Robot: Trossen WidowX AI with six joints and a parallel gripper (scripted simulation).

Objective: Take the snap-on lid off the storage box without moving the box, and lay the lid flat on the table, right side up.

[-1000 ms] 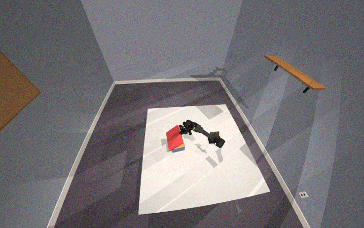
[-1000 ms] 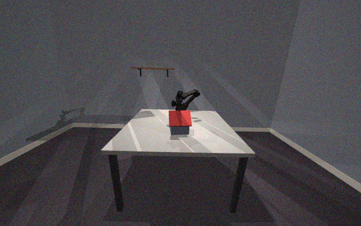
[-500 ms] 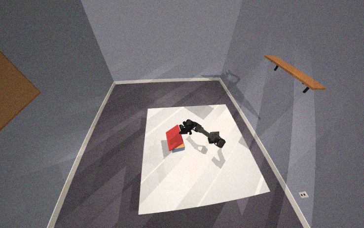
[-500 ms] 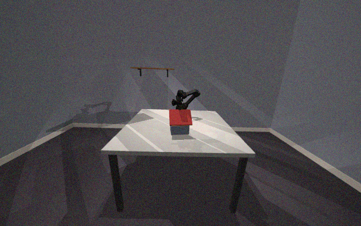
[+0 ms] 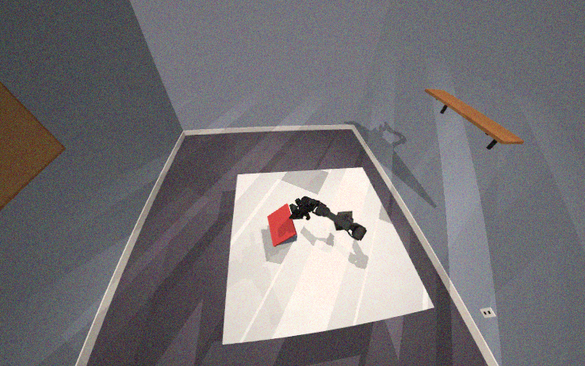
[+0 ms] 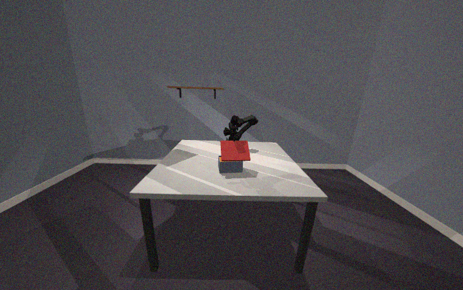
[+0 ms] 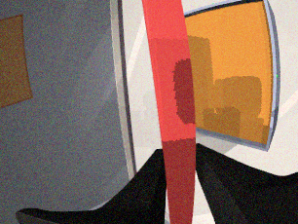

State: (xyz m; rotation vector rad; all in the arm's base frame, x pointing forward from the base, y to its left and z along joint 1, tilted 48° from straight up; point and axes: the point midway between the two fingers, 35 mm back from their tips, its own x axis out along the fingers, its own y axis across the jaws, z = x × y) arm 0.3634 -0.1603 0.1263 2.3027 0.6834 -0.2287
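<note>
My gripper tip is 7 cm short of the red lid and 5 cm above it. The rest, counted from my gripper tip: storage box: 19 cm below, 3 cm to the right, 3 cm ahead.
</note>
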